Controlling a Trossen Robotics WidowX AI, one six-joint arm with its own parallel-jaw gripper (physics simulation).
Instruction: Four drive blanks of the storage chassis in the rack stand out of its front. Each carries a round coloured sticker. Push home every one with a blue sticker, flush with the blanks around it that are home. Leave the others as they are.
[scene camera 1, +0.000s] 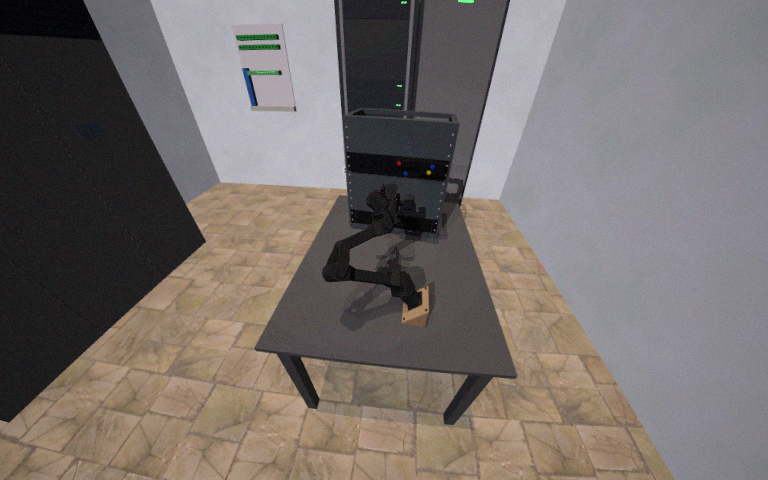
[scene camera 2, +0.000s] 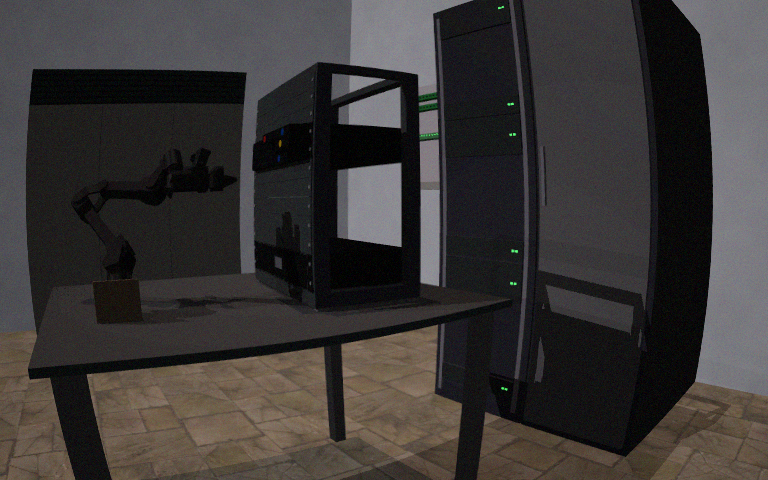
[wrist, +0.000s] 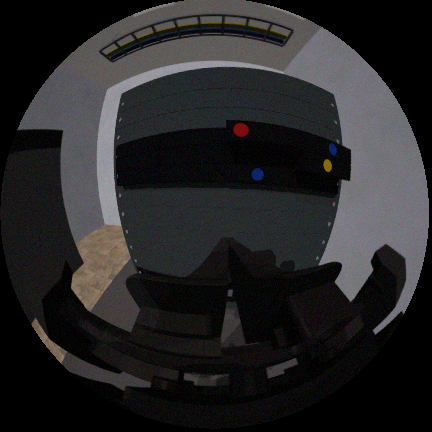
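Note:
The storage chassis (scene camera 1: 370, 163) (wrist: 170, 160) is a black band in the rack (scene camera 1: 396, 135) (scene camera 2: 324, 198) (wrist: 200, 230). The red-sticker blank (scene camera 1: 398, 163) (scene camera 2: 264, 139) (wrist: 241, 130) stands out. At the right end, the upper blue-sticker blank (scene camera 1: 432, 166) (scene camera 2: 282, 131) (wrist: 333, 149) and the yellow-sticker blank (scene camera 1: 428, 172) (scene camera 2: 279, 143) (wrist: 327, 165) below it stand out. The lower blue-sticker blank (scene camera 1: 405, 173) (scene camera 2: 278, 159) (wrist: 257, 174) sits farther back and looks flush, though darkness blurs its edges. My gripper (scene camera 2: 233, 180) (wrist: 226, 242) is shut and empty, in front of the rack and below the chassis, apart from it.
The rack stands at the far end of the dark table (scene camera 1: 317, 316) (scene camera 2: 186, 339). The arm's base is on a wooden block (scene camera 1: 416, 316) (scene camera 2: 117, 301). A tall cabinet (scene camera 1: 458, 73) (scene camera 2: 589, 169) is behind the rack. A lower black band (scene camera 1: 362, 217) crosses the rack near the table.

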